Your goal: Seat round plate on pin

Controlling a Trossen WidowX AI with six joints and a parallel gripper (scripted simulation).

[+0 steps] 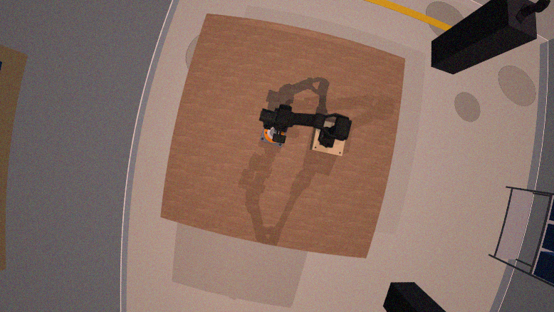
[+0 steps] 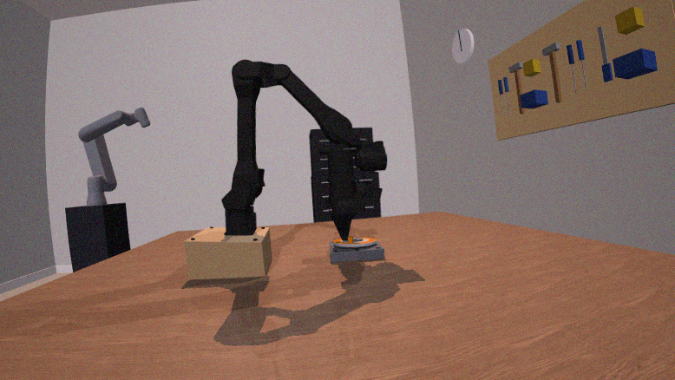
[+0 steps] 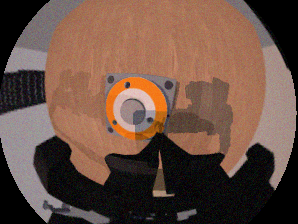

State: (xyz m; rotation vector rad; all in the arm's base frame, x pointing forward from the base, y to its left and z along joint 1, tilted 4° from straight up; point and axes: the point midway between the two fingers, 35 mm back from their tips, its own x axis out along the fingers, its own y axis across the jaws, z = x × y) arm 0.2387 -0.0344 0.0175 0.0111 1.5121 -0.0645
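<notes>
The round plate is 2 cm ahead of my gripper tip, 2 cm to the left of it and 1 cm below it. Also, from my gripper tip: square grey base 3 cm ahead, 4 cm to the left, 2 cm below.
</notes>
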